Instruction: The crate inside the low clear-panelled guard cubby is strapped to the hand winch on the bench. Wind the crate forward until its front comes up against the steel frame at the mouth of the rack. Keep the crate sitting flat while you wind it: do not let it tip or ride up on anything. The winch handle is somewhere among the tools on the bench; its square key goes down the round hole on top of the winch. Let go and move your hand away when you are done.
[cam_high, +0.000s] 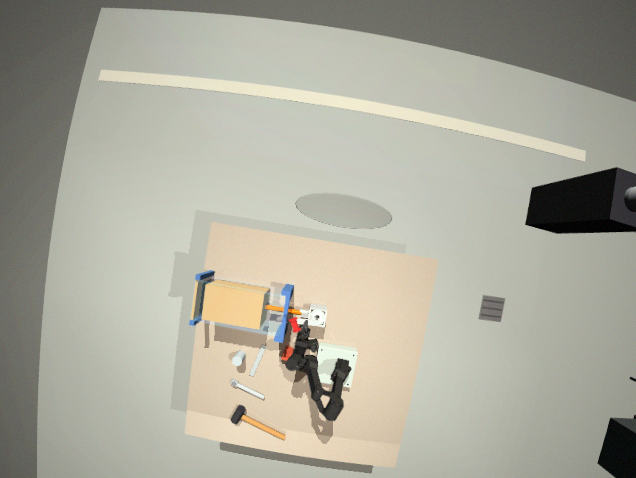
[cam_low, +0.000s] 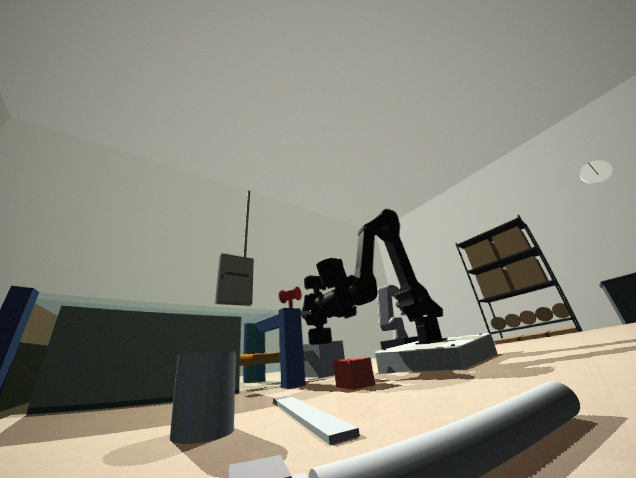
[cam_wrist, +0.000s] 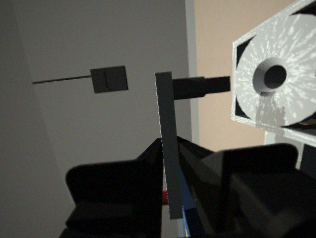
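My gripper tip is 5 cm short of the red knob, 4 cm below it and 2 cm to the right of it. From my gripper tip the other things lie so: winch crank handle (1 cm to the left, 1 cm ahead, 1 cm above); winch (14 cm below, 7 cm behind); blue frame (11 cm ahead, 7 cm below, 2 cm to the left).
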